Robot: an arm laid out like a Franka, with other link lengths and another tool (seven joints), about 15 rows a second.
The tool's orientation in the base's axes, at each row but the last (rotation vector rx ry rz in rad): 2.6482, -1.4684, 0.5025; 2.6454, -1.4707, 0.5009; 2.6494, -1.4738, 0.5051; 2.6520, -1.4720, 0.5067; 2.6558, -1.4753, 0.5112; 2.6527, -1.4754, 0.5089; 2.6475, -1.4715, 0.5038; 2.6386, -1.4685, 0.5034; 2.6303, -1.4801, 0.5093
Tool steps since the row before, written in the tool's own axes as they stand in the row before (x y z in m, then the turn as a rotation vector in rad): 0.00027, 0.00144, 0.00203, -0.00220, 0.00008, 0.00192; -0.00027, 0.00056, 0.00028, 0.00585, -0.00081, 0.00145; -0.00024, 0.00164, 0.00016, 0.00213, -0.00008, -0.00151; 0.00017, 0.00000, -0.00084, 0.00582, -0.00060, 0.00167; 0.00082, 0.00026, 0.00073, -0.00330, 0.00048, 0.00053; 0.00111, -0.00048, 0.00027, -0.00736, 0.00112, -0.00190; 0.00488, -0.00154, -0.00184, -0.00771, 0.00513, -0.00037; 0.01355, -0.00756, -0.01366, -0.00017, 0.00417, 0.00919; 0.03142, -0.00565, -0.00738, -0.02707, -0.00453, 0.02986
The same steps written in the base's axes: -0.00057, -0.00144, -0.00197, -0.00067, 0.00132, -0.00252; -0.00053, -0.00014, -0.00040, 0.00389, -0.00464, 0.00056; -0.00145, -0.00072, -0.00039, 0.00073, -0.00137, 0.00211; -0.00013, 0.00004, 0.00085, 0.00376, -0.00477, 0.00032; 0.00037, -0.00096, -0.00046, -0.00187, 0.00232, -0.00159; 0.00101, -0.00070, 0.00014, -0.00500, 0.00580, -0.00064; 0.00321, -0.00274, 0.00343, -0.00814, 0.00359, -0.00258; 0.00959, -0.00385, 0.01790, -0.00133, -0.00418, -0.00909; 0.01796, -0.02096, 0.01766, -0.00175, 0.01763, -0.03648
